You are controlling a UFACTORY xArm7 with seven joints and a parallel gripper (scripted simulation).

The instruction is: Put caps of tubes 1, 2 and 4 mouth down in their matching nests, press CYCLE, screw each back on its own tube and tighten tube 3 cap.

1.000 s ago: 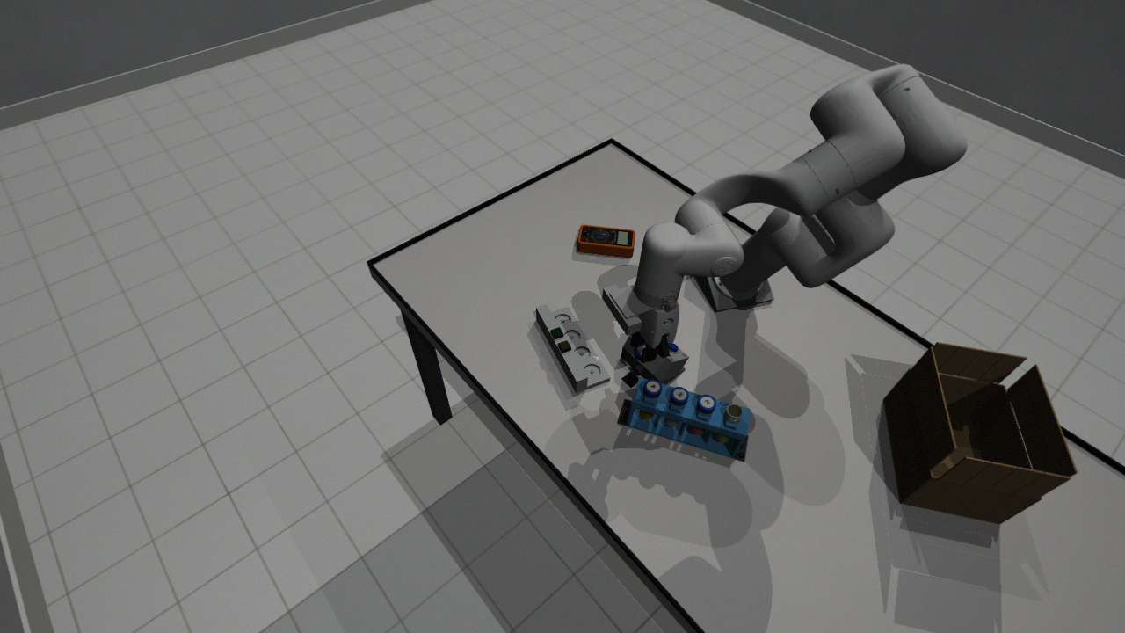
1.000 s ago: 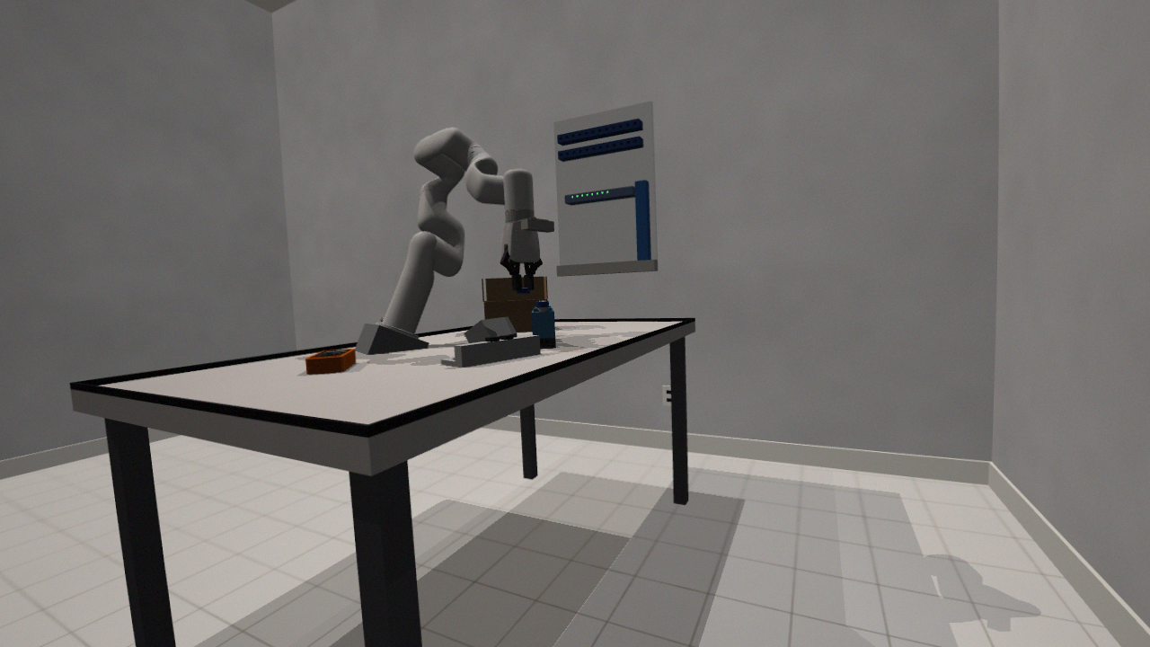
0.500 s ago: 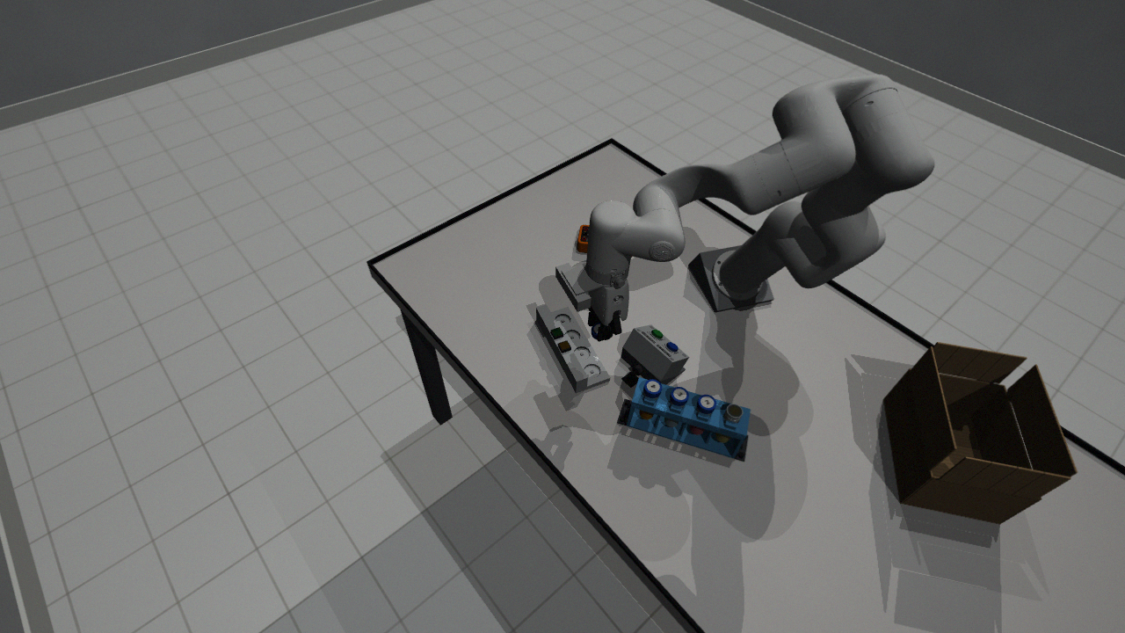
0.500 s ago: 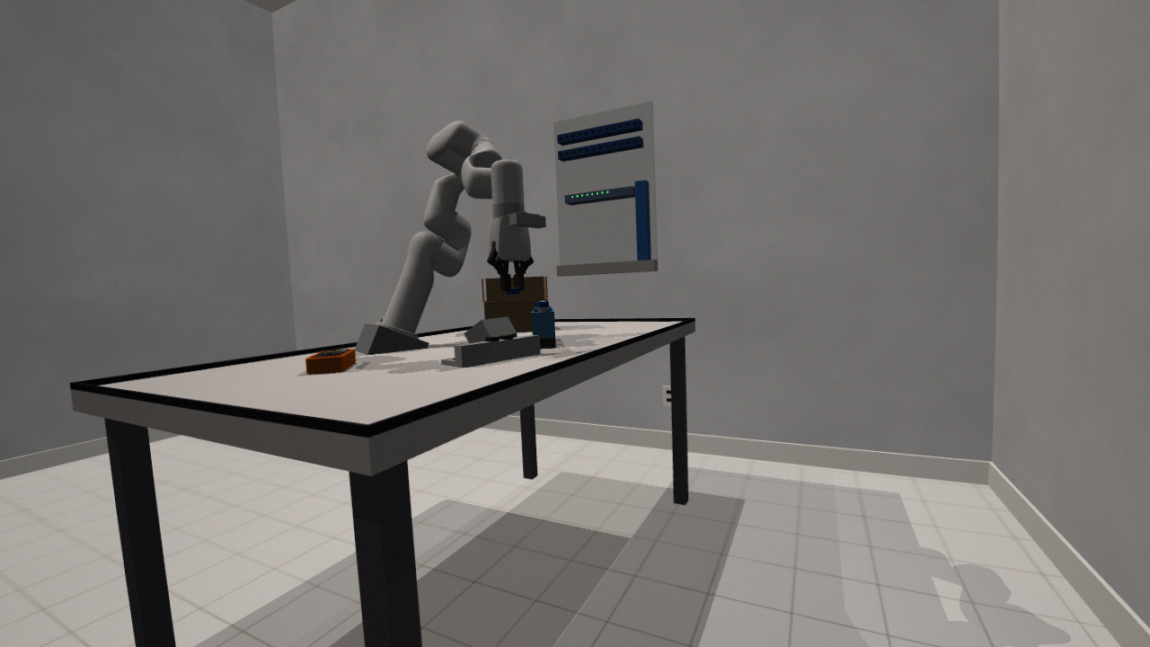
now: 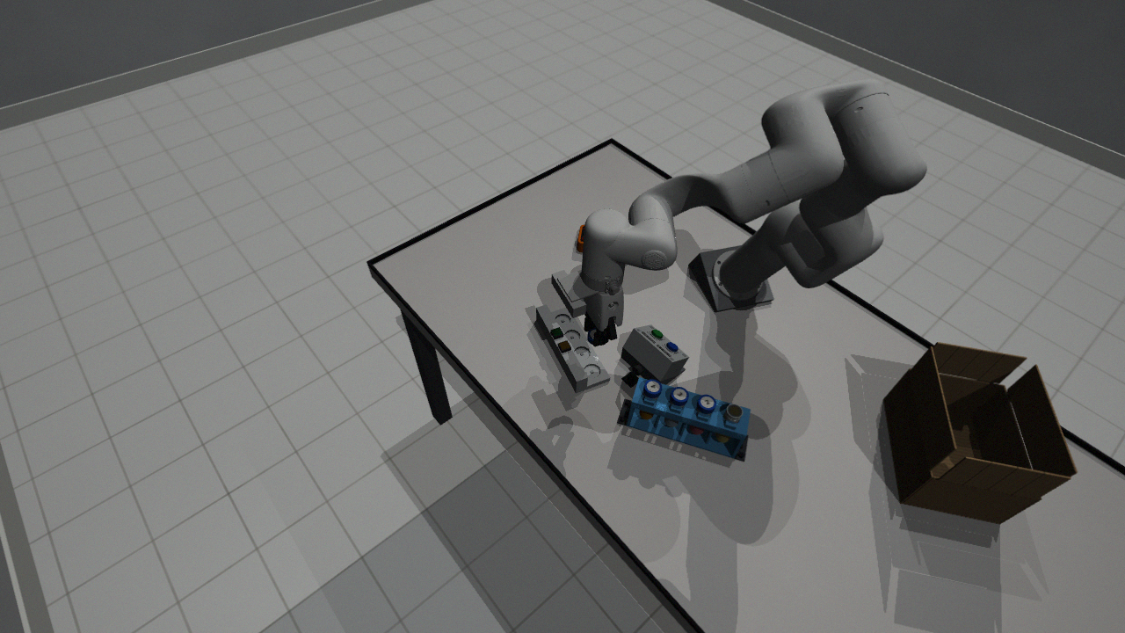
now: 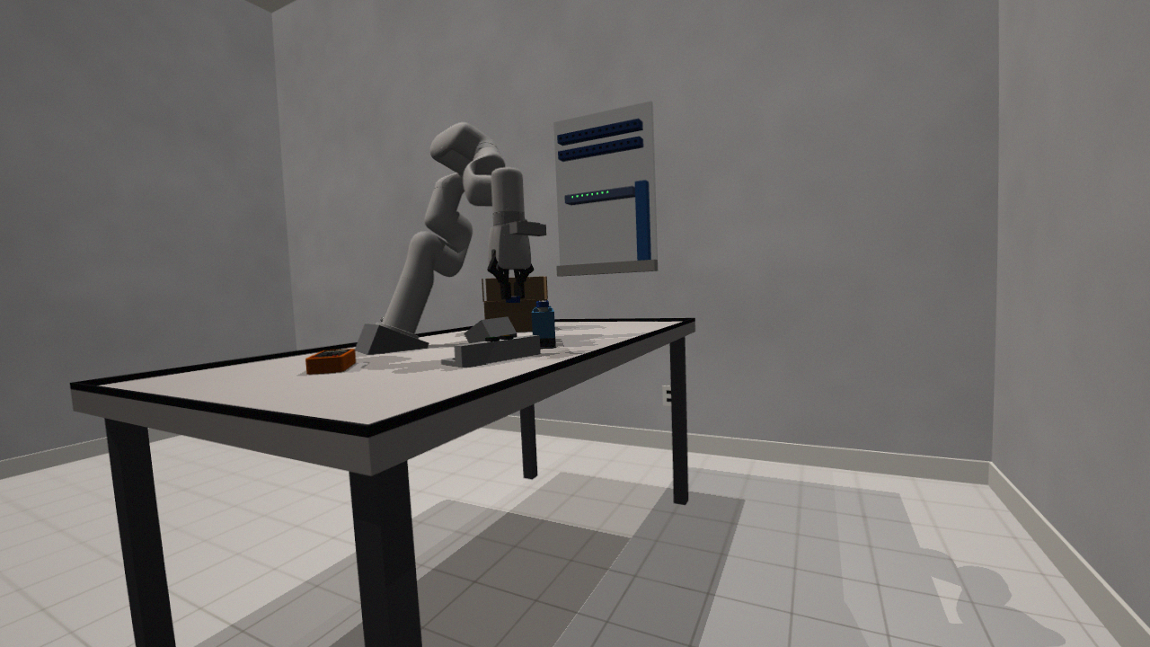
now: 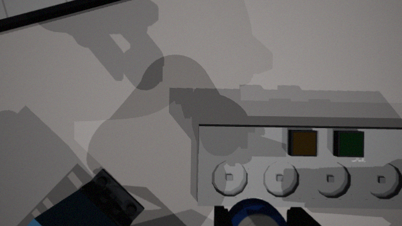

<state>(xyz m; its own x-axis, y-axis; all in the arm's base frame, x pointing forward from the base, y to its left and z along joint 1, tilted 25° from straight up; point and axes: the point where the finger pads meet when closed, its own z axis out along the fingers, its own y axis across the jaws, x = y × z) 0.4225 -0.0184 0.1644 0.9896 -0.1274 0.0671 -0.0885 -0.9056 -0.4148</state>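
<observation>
Right now the cap 2 is 110 mm behind my hand, 230 mm to the left of it and 40 mm below it. Also, from my hand: cap 1: 20 mm below; then key housing: 140 mm behind, 40 mm to the left, 100 mm below; then cap 4: 40 mm behind, 150 mm to the left, 40 mm below.
</observation>
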